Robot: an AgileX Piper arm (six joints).
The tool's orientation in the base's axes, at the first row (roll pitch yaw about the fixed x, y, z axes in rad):
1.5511 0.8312 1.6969
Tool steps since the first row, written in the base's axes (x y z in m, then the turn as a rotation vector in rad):
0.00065 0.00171 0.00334 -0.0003 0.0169 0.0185
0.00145 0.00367 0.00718 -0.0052 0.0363 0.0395
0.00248 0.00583 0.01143 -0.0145 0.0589 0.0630
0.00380 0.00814 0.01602 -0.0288 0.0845 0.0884
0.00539 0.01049 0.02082 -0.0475 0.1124 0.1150
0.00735 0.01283 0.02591 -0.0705 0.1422 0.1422
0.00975 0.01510 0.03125 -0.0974 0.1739 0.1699
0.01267 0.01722 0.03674 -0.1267 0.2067 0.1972
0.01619 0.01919 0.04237 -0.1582 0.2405 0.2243
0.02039 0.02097 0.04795 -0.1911 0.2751 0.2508
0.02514 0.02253 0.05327 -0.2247 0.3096 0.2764
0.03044 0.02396 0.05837 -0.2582 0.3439 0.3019
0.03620 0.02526 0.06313 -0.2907 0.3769 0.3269
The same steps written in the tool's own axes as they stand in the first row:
-0.00138 0.00343 0.00093 -0.0023 0.0248 0.0023
-0.00297 0.00736 0.00205 -0.0045 0.0537 0.0005
-0.00476 0.01168 0.00342 -0.0059 0.0871 -0.0053
-0.00671 0.01631 0.00512 -0.0064 0.1245 -0.0155
-0.00882 0.02108 0.00708 -0.0058 0.1649 -0.0297
-0.01119 0.02600 0.00942 -0.0040 0.2076 -0.0480
-0.01382 0.03099 0.01218 -0.0010 0.2524 -0.0698
-0.01670 0.03591 0.01545 0.0033 0.2981 -0.0938
-0.01984 0.04074 0.01928 0.0085 0.3446 -0.1199
-0.02313 0.04533 0.02376 0.0149 0.3914 -0.1473
-0.02642 0.04952 0.02875 0.0219 0.4376 -0.1754
-0.02968 0.05341 0.03427 0.0288 0.4836 -0.2034
-0.03282 0.05692 0.04022 0.0352 0.5282 -0.2306

